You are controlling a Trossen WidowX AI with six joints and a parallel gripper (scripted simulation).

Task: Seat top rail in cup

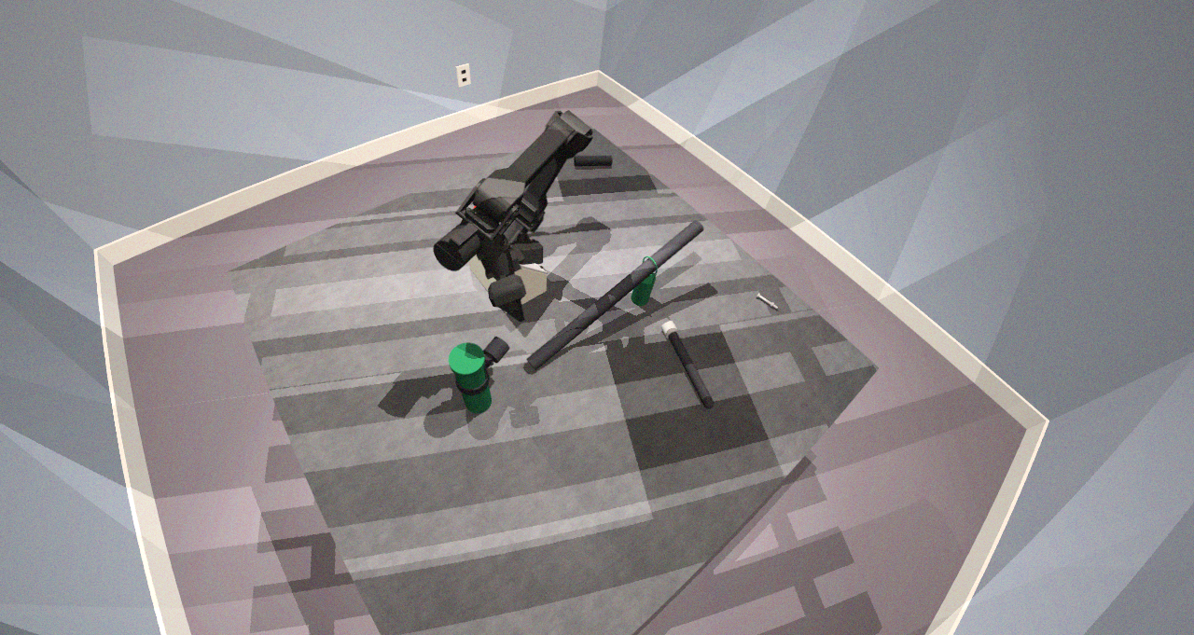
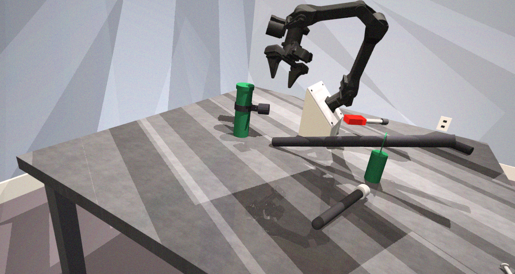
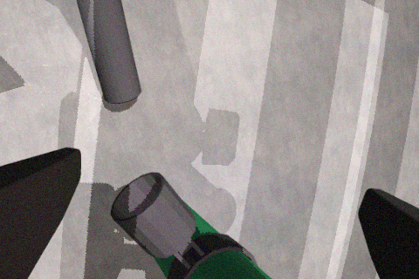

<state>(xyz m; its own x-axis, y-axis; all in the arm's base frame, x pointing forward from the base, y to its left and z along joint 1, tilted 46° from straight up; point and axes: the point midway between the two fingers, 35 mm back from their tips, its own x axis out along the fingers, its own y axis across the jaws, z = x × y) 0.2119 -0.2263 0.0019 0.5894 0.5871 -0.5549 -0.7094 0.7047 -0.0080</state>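
The rail-end cup lies 11 cm below my gripper tip, 7 cm to the right of it and 1 cm behind it. Also, from my gripper tip: red-handled tool: 52 cm behind, 34 cm to the left, 22 cm below; then green loop: 36 cm to the left, 13 cm below, 6 cm ahead; then pin: 63 cm to the left, 31 cm ahead, 23 cm below.
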